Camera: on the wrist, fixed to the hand. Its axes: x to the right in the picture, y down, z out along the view.
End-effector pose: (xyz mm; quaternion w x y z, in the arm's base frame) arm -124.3 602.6 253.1 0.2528 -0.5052 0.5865 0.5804
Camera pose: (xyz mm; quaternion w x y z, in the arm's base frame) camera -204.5 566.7 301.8 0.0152 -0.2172 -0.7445 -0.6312
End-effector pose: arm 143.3 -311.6 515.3 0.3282 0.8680 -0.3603 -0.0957
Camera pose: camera 93.6 -351.0 593.2 0.1066 0.3684 -0.9233 -0.0212
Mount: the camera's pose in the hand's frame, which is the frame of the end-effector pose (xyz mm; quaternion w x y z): -3.3 98.4 -20.0 0.6894 0.1091 -0.2478 0.6719
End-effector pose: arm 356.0 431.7 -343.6 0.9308 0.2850 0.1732 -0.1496
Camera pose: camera 385.4 522.0 -310.7 0.7540 0.3773 -0.3191 0.4327
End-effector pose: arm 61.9 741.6 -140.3 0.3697 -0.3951 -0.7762 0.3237
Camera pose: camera 116.7 790.1 -209.2 0.1119 0.6733 0.3259 -0.6541
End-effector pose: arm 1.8 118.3 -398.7 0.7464 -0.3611 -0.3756 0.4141
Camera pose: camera -16.4 149.8 -492.4 0.1826 -0.3172 -0.1561 0.9174
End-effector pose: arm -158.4 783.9 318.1 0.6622 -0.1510 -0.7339 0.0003
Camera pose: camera -116.9 873.1 297.6 0.2909 -0.5249 -0.5686 0.5626
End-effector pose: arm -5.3 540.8 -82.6 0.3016 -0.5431 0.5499 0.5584
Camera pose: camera -91.0 501.8 -47.4 0.0282 0.1663 0.7301 0.6621
